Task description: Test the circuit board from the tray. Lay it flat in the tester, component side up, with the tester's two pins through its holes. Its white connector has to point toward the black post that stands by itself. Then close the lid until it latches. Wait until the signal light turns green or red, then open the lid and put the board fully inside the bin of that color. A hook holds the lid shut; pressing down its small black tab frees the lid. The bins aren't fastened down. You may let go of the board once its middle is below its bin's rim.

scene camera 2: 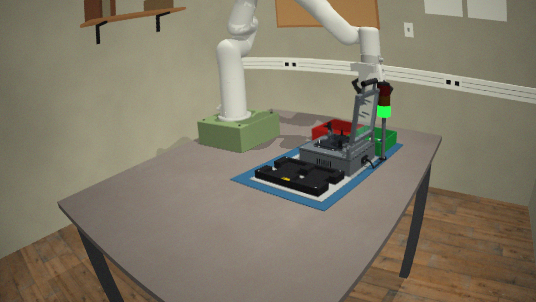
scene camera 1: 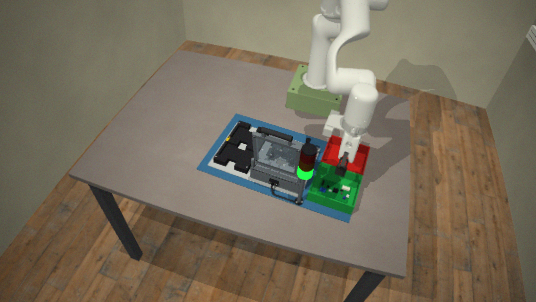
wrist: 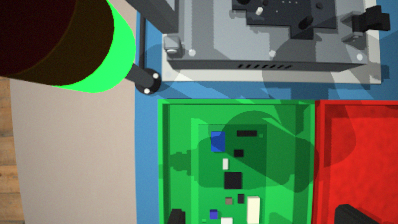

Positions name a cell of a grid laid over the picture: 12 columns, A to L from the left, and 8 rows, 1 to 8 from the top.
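Note:
There's a green bin (scene camera 1: H5), and the wrist view has that bin (wrist: I5) too. You'd also see a clear lid (scene camera 1: G5).

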